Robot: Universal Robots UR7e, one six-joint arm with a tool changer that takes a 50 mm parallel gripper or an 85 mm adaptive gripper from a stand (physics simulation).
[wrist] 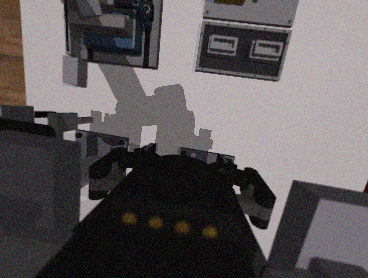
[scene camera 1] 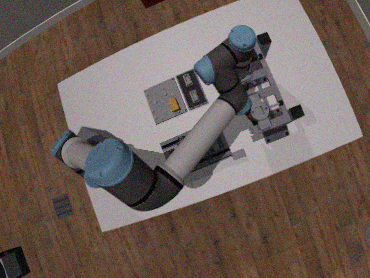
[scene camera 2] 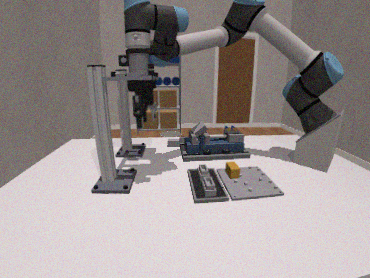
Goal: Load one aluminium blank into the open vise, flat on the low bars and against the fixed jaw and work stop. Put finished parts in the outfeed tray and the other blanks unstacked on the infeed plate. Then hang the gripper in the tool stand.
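Pixels of known places: end effector, tool point: (scene camera 2: 139, 69); arm's base, origin of the base link: (scene camera 2: 321, 124).
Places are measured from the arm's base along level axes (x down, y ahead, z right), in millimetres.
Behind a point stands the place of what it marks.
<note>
My gripper (scene camera 2: 141, 121) (wrist: 181, 187) is open and empty, with its black fingers wide apart. It is at the tool stand (scene camera 2: 103, 125) {x -37, y 850, z -143 mm} (scene camera 1: 296, 111) {x -210, y 861, z 155 mm}, with the arm's flange level with the cross rail; whether it is still coupled is hard to tell. The vise (scene camera 2: 215, 146) {x 117, y 460, z 72 mm} (scene camera 1: 220, 146) {x 106, y 574, z 163 mm} (wrist: 112, 42) {x 106, y 578, z 114 mm} is partly hidden by the arm and shadow; I cannot make out a blank in it. Two grey parts (scene camera 2: 203, 170) {x 124, y 546, z -130 mm} (wrist: 222, 45) {x 139, y 541, z -107 mm}, (scene camera 2: 209, 186) {x 128, y 543, z -223 mm} (wrist: 266, 49) {x 139, y 537, z -199 mm} lie side by side in the outfeed tray (scene camera 2: 211, 199) {x 156, y 540, z -247 mm}. An orange block (scene camera 1: 174, 104) {x 122, y 439, z -102 mm} (scene camera 2: 233, 170) {x 126, y 444, z -135 mm} stands on the infeed plate (scene camera 1: 162, 107) {x 158, y 373, z -120 mm} (scene camera 2: 255, 187) {x 158, y 386, z -198 mm}.
A second tool with grey fingers (scene camera 2: 154, 110) hangs at the stand, close to my gripper. A small grey block (scene camera 1: 240, 153) {x 134, y 649, z 225 mm} (wrist: 74, 71) {x 134, y 641, z 215 mm} lies beside the vise. The stand's feet (scene camera 2: 114, 182) {x 154, y 839, z -147 mm} (scene camera 2: 131, 150) {x 154, y 839, z 139 mm} rest on the table.
</note>
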